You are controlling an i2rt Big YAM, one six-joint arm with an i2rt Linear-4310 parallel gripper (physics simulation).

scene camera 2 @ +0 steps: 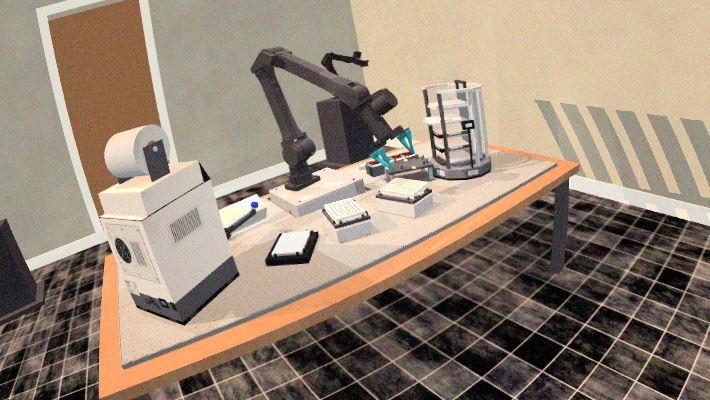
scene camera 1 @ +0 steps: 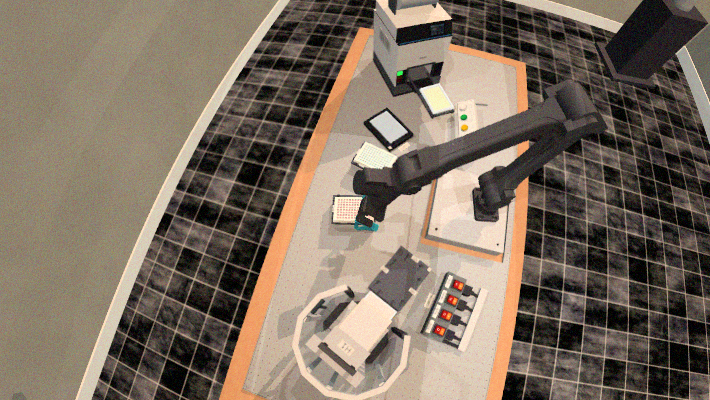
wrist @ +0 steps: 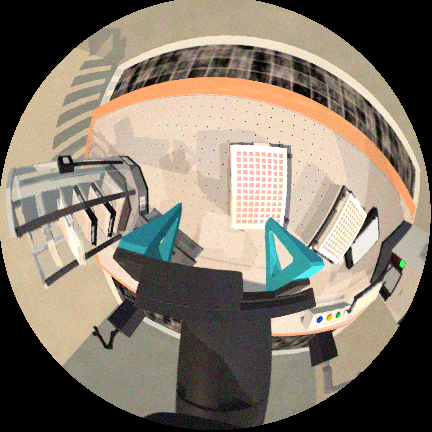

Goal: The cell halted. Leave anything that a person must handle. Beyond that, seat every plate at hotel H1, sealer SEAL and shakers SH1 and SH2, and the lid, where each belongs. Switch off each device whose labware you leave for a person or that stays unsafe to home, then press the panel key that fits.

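Observation:
My gripper is open and empty, above and beside the red-welled plate on the SH2 shaker. A pale-welled plate is on the SH1 shaker; the arm partly covers it in scene view 1. A pale flat piece lies on a black holder. A yellow plate is at the tray of the sealer, which shows a green light. Hotel H1 holds several plates; their exact seating is unclear.
A dark clipped platform adjoins the hotel. Several red switches sit on a strip. The button panel stands by the sealer. The arm's raised base block is behind the shakers.

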